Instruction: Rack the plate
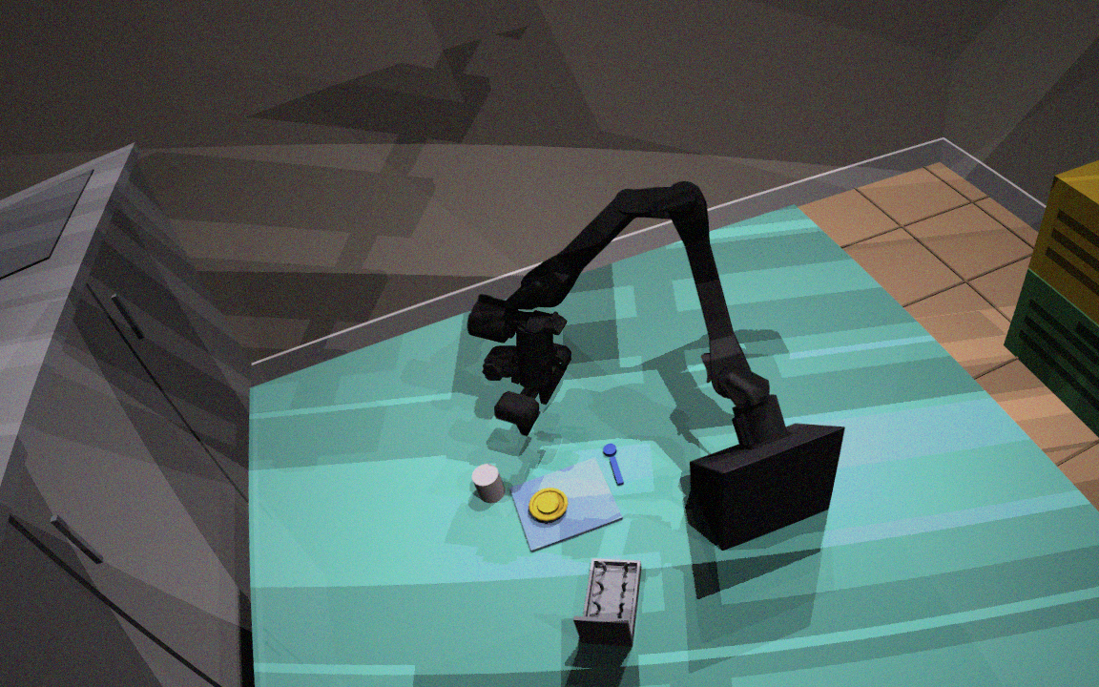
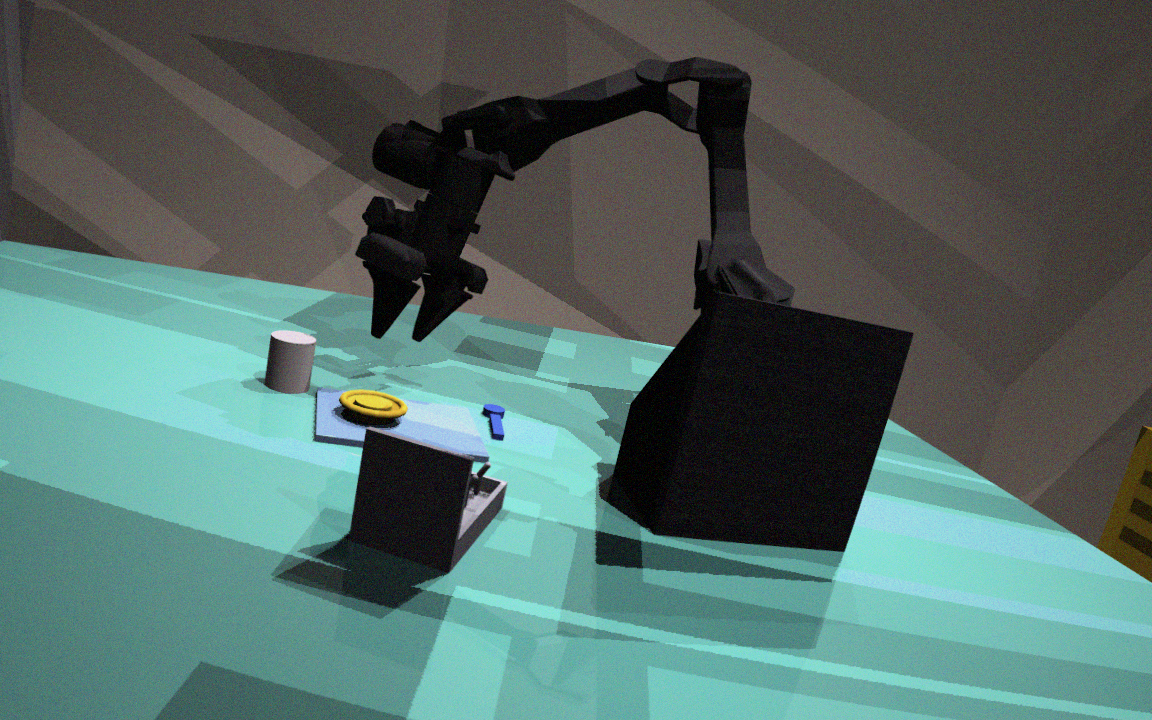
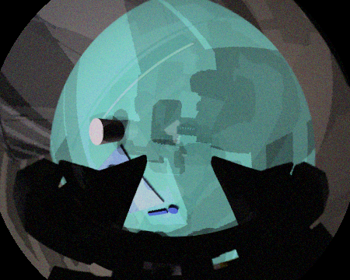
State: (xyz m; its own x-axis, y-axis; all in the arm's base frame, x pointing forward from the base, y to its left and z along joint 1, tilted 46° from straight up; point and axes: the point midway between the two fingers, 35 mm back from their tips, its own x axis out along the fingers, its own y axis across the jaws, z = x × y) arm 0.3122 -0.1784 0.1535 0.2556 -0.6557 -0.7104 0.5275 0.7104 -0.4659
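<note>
My gripper tip is now 10 mm short of the yellow plate, 160 mm to the right of it and 30 mm above it. Also, from my gripper tip: blue mat 10 mm behind, 160 mm to the left, 40 mm below; then cup 100 mm ahead, 100 mm to the left, 20 mm below; then blue spoon 110 mm behind, 100 mm to the left, 40 mm below.
</note>
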